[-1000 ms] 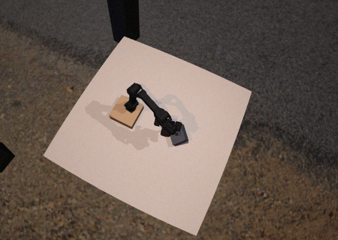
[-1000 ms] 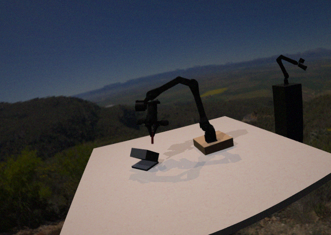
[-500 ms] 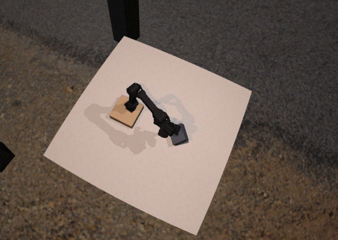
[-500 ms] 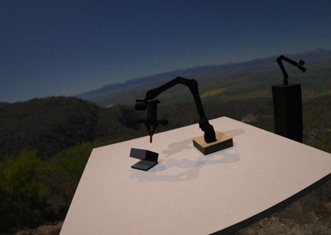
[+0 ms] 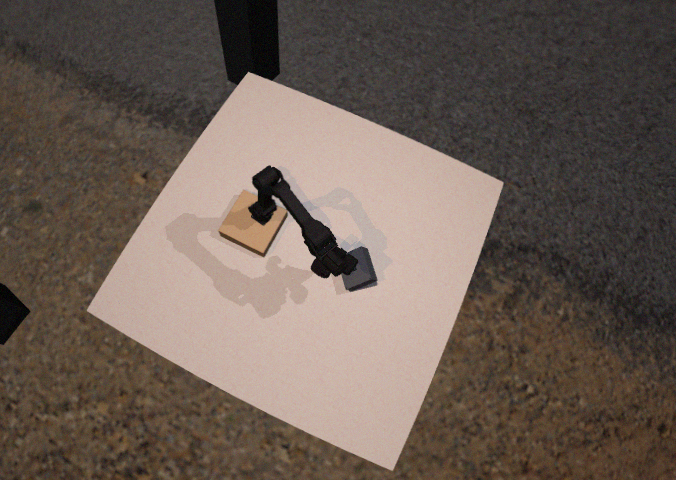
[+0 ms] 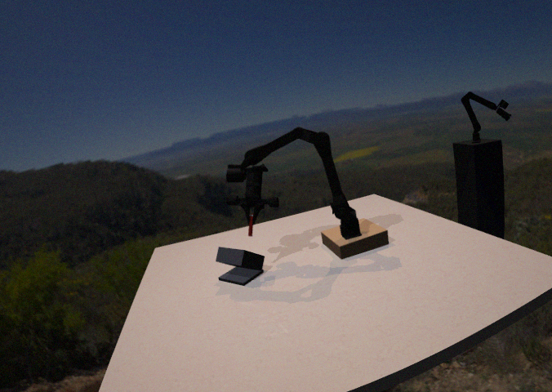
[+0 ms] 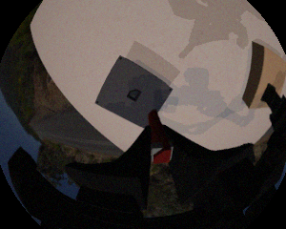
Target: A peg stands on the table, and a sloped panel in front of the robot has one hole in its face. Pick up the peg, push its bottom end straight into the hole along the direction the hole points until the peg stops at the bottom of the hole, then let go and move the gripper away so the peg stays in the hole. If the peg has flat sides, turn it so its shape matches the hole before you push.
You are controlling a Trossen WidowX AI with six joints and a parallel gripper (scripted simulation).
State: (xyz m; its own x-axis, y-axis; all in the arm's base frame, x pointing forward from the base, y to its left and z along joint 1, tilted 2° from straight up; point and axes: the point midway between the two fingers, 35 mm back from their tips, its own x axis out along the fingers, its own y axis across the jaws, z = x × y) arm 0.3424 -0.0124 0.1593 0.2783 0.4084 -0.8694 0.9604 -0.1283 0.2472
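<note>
My gripper tip is now 11 cm above the sloped panel, 6 cm short of it and 3 cm to the right of it. Round my gripper tip: red peg (1 cm to the right, 1 cm above).
</note>
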